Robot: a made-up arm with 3 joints. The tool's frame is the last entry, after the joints. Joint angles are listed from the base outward. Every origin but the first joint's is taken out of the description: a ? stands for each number. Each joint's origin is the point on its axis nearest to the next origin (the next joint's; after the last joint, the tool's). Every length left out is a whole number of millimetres.
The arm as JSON. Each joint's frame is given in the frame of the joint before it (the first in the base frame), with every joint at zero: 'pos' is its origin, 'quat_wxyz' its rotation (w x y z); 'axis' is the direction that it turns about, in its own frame. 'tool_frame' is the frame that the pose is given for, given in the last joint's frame.
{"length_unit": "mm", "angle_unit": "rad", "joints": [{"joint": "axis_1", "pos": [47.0, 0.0, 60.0], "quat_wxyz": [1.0, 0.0, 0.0, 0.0], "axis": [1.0, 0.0, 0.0]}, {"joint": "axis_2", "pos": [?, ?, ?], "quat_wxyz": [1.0, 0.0, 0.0, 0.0], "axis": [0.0, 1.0, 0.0]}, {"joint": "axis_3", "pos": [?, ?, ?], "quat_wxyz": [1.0, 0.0, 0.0, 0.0], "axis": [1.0, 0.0, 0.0]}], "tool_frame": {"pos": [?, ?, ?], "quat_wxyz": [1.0, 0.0, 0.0, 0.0]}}
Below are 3 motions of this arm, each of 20 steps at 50 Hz.
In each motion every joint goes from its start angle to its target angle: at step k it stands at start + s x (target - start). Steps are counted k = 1, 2, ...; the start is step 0. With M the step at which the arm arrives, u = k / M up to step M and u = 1 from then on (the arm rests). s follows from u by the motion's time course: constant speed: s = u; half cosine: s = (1 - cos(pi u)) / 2; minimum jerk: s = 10 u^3 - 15 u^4 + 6 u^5.
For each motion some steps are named. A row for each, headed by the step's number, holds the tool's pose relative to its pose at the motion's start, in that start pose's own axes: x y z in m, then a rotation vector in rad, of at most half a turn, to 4 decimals.
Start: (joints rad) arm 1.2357 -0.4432 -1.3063
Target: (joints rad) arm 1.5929 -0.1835 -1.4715
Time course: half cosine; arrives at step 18
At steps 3, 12, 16, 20:
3: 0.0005 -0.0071 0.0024 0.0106 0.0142 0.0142
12: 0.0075 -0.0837 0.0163 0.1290 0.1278 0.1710
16: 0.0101 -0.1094 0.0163 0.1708 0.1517 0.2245
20: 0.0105 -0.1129 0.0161 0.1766 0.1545 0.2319

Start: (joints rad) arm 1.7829 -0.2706 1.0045
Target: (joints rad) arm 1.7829 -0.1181 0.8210
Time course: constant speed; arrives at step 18
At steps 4, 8, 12, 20:
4: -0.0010 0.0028 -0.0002 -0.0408 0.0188 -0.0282
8: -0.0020 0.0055 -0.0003 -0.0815 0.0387 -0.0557
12: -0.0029 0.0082 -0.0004 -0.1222 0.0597 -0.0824
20: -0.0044 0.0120 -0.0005 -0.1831 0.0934 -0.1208

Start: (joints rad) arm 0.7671 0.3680 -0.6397
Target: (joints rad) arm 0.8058 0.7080 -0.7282
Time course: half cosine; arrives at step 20
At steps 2, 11, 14, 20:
2: -0.0010 -0.0007 0.0008 -0.0013 0.0065 0.0053
11: -0.0218 -0.0193 0.0197 -0.0310 0.1484 0.1293
14: -0.0288 -0.0274 0.0276 -0.0428 0.2015 0.1802
20: -0.0350 -0.0355 0.0353 -0.0542 0.2509 0.2303

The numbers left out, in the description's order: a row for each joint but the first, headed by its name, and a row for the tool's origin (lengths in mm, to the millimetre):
axis_2: 0.0 255.0 111.0
axis_3: -108.0 0.0 -71.0
tool: 0.0 53.0 -7.0

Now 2 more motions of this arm.
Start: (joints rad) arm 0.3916 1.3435 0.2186
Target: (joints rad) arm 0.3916 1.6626 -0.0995
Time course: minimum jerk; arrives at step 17
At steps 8, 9, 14, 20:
8: -0.0094 0.0020 0.0082 -0.1413 0.1406 -0.0209
9: -0.0117 0.0023 0.0105 -0.1761 0.1758 -0.0230
14: -0.0198 0.0033 0.0199 -0.3025 0.3064 -0.0203
20: -0.0207 0.0034 0.0210 -0.3154 0.3199 -0.0191

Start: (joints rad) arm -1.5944 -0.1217 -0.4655
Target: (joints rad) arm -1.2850 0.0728 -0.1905
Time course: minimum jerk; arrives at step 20
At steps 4, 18, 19, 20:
4: -0.0005 -0.0029 0.0067 0.0337 0.0110 0.0031
18: -0.0038 -0.0717 0.1045 0.5789 0.1854 0.0551
19: -0.0038 -0.0724 0.1052 0.5833 0.1868 0.0555
20: -0.0038 -0.0725 0.1053 0.5839 0.1870 0.0556

